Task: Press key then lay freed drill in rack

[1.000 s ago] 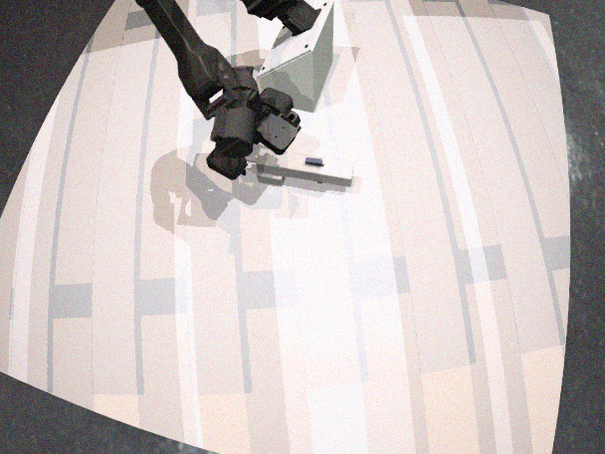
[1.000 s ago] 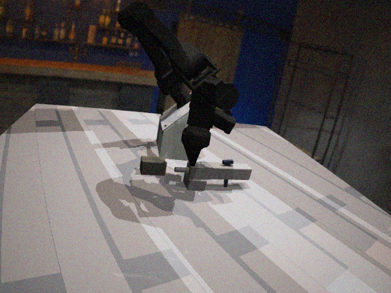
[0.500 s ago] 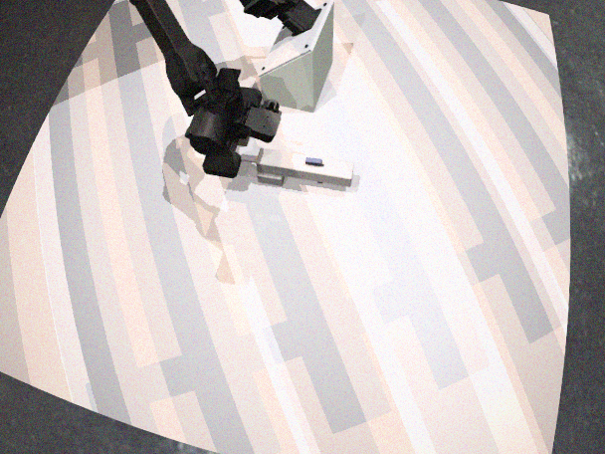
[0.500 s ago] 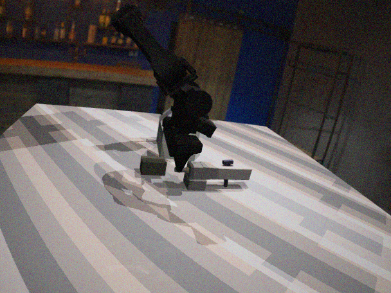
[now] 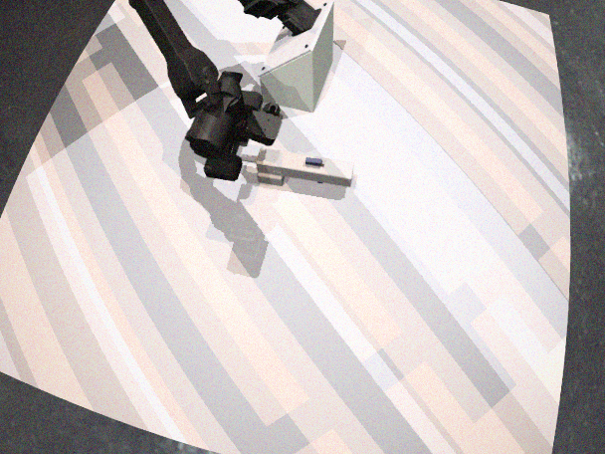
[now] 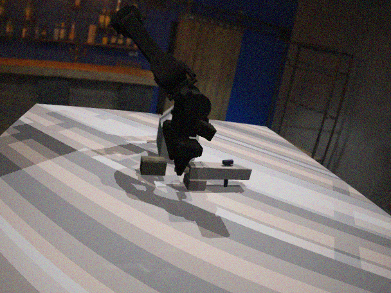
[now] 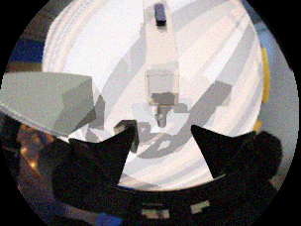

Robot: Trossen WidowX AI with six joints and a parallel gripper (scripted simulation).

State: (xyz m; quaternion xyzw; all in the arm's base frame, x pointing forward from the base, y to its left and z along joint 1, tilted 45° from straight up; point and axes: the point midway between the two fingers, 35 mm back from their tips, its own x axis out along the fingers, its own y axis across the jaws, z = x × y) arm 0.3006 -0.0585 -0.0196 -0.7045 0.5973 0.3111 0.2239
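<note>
My gripper tip is now 6 cm to the right of the drill, 1 cm past it and 1 cm above it. From my gripper tip the other things lie so: key (15 cm to the left, 3 cm behind, 1 cm below); then block (12 cm to the left, 2 cm below, 2 cm behind); then slotted rack (7 cm behind, 6 cm to the right, 4 cm below).
</note>
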